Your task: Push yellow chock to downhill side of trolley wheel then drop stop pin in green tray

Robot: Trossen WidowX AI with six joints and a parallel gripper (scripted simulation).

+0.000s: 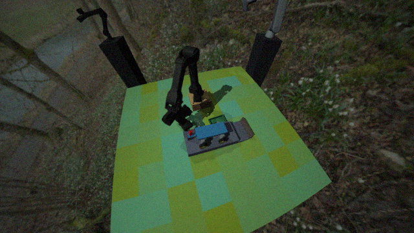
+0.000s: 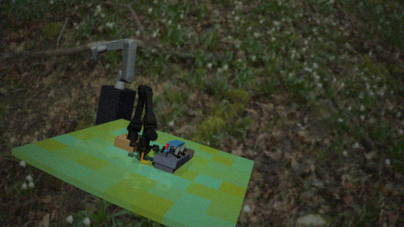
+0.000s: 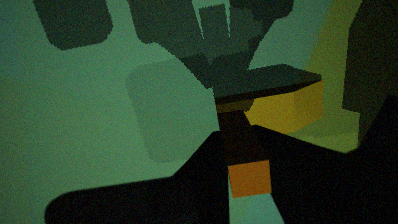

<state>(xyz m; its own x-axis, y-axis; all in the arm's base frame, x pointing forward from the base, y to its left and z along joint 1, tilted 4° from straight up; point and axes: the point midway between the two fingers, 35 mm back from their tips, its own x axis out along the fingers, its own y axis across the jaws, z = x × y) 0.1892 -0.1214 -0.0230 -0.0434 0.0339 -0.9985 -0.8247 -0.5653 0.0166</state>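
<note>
Now: the green tray 10 mm behind my gripper tip, 250 mm to the left of it and 40 mm below it. The rest, counted from my gripper tip: red-headed stop pin (130 mm ahead, 60 mm to the left, 100 mm above); then yellow chock (20 mm ahead, 10 mm to the left, 10 mm below); then grey ramp (130 mm ahead, 180 mm to the left, 20 mm above).
</note>
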